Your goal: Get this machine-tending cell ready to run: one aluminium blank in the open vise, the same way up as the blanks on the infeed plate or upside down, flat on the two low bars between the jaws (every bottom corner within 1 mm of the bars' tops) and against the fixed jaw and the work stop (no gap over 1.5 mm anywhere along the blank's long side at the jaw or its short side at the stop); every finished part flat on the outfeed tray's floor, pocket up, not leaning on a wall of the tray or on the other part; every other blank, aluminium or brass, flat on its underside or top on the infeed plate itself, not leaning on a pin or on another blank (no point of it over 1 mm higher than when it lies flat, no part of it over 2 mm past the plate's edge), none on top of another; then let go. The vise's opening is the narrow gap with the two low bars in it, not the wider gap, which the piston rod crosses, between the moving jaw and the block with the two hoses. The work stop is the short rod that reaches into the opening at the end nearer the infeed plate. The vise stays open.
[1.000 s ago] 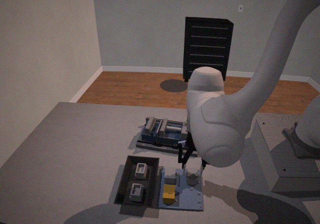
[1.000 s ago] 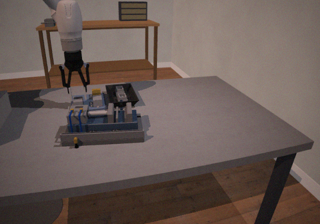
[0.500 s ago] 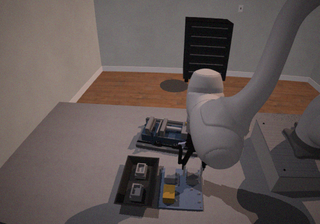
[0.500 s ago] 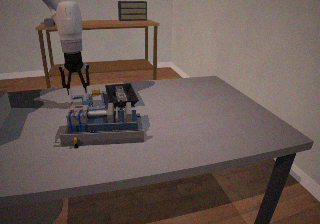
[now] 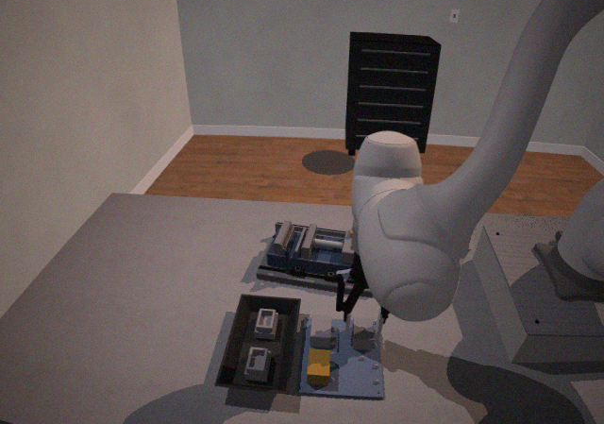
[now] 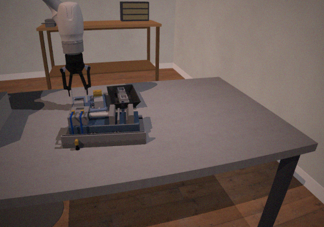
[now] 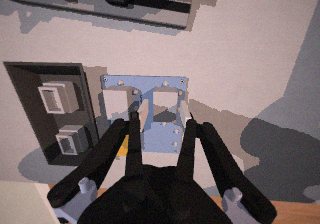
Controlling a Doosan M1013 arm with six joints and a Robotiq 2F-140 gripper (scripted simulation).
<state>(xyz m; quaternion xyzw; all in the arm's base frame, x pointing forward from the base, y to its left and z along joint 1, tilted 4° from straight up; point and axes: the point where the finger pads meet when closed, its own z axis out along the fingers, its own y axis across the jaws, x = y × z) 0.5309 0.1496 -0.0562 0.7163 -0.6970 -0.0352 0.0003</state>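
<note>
Right now the infeed plate is 6 cm below my hand, 5 cm to the left of it and 4 cm ahead of it. Round my hand: blue vise 24 cm to the right, 11 cm ahead, 3 cm below; then brass blank 9 cm to the left, 8 cm ahead, 4 cm below; then aluminium blank 9 cm ahead, 4 cm below.
</note>
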